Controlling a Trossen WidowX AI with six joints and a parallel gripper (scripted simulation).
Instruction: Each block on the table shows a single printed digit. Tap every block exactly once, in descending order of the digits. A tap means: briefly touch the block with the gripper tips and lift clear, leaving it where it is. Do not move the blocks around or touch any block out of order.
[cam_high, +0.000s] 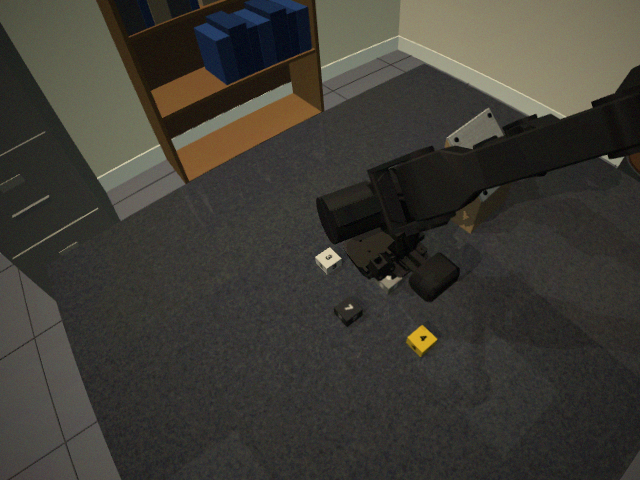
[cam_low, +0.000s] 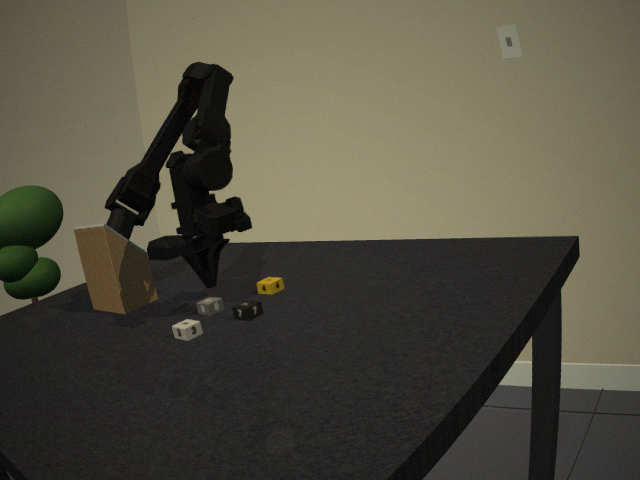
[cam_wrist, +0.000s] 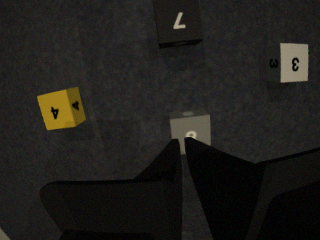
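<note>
Right now the grey block is 3 cm below my gripper tip and 1 cm to the right of it. From my gripper tip the other things lie so: black block marked 7: 8 cm ahead, 3 cm below; then yellow block marked 4: 10 cm to the left, 3 cm below, 3 cm ahead; then white block marked 3: 10 cm to the right, 5 cm ahead, 3 cm below.
</note>
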